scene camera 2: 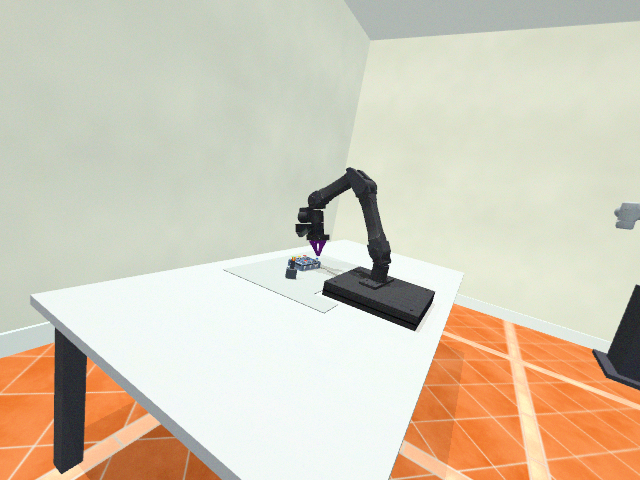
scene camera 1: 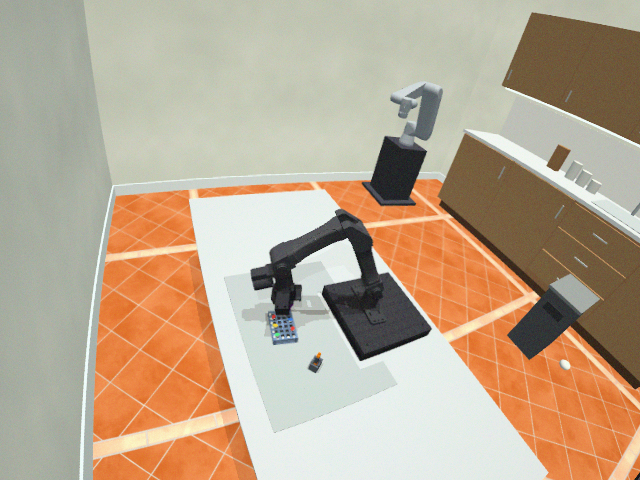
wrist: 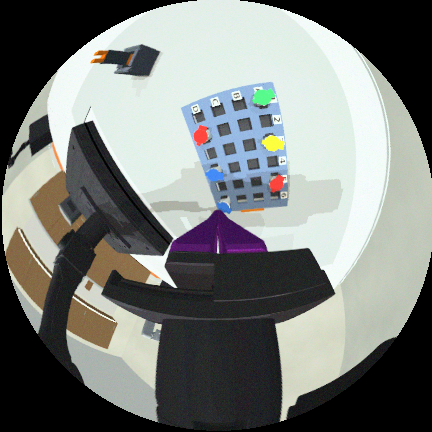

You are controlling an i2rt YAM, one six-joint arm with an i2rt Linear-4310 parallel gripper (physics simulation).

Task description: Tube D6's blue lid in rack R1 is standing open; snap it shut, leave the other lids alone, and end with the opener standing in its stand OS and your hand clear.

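Frame: origin at the arm's base, x back, y right, z up, level; centimetres.
Seen in the pictures: gripper, fingertip midpoint: (scene camera 2: pixel 318 256) (wrist: pixel 217 214); arm's base, link origin: (scene camera 2: pixel 377 281) (scene camera 1: pixel 367 304) (wrist: pixel 102 219).
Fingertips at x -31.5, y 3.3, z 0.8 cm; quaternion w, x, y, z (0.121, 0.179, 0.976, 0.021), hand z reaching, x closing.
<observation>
Offsets run from my fingertips to a thing's top centre. Level surfaces: height alone.
Blue rack R1 @[dx -3.6, dy -4.1, dz -1.1 cm] (scene camera 1: pixel 284 341) (scene camera 2: pixel 310 267) (wrist: pixel 258 133) stands on the grey-green mat. Tube D6's blue lid @[dx -0.3, dy +0.0, dz -1.2 cm] (wrist: pixel 224 207) is at the rack's near corner in the wrist view, partly covered by my fingertips; whether it is raised or snapped down is not clear. My gripper (scene camera 2: pixel 317 254) (wrist: pixel 217 214) is shut and empty, its purple tips pointing down at or just above D6; contact cannot be told. The dark opener with orange prongs @[dx +3.1, dy -21.9, dz +2.9 cm] (scene camera 1: pixel 318 355) (scene camera 2: pixel 293 261) (wrist: pixel 117 57) stands upright in its stand OS @[dx +3.1, dy -21.9, dz -1.6 cm] (scene camera 1: pixel 314 365) (scene camera 2: pixel 291 274) (wrist: pixel 143 60).
Another blue lid @[dx -0.6, dy -3.8, dz -1.4 cm] (wrist: pixel 215 174) is at D4, close to D6. Red lids (wrist: pixel 201 135) (wrist: pixel 276 183), a yellow lid @[dx -6.6, dy -5.3, dz -1.4 cm] (wrist: pixel 273 143) and a green lid @[dx -6.8, dy -9.1, dz -1.4 cm] (wrist: pixel 263 97) are elsewhere on the rack. The arm's black base (scene camera 1: pixel 377 325) (scene camera 2: pixel 377 294) is beside the mat @[dz -5.6 cm] (scene camera 1: pixel 289 408).
</observation>
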